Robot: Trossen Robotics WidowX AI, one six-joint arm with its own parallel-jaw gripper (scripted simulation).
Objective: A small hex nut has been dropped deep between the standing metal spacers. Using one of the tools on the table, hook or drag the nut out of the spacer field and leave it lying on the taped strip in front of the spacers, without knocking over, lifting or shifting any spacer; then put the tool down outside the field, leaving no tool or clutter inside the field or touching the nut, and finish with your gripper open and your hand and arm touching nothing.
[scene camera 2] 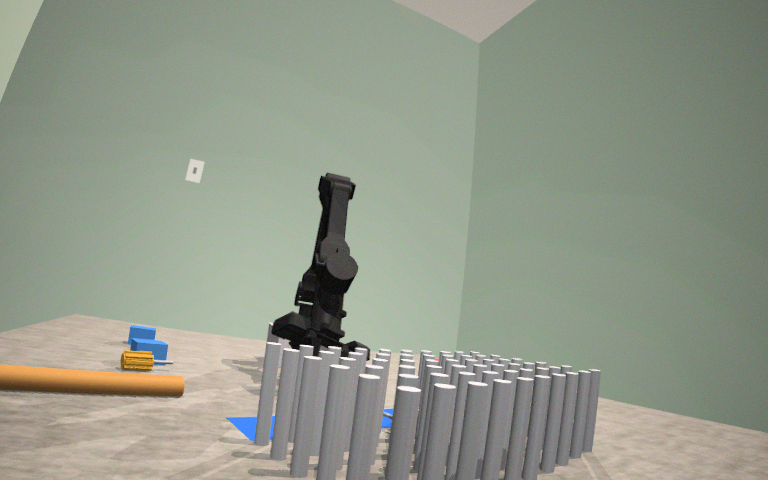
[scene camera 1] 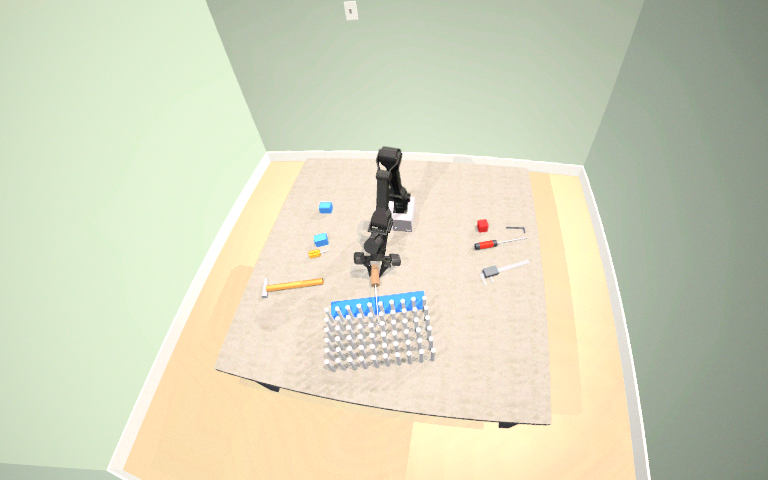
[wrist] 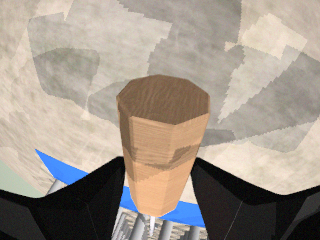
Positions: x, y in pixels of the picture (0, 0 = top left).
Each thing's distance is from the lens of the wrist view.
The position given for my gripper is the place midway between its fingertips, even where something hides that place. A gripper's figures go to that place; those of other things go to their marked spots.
my gripper (wrist: 158, 164): 0.10 m
blue taped strip (wrist: 63, 172): 0.27 m
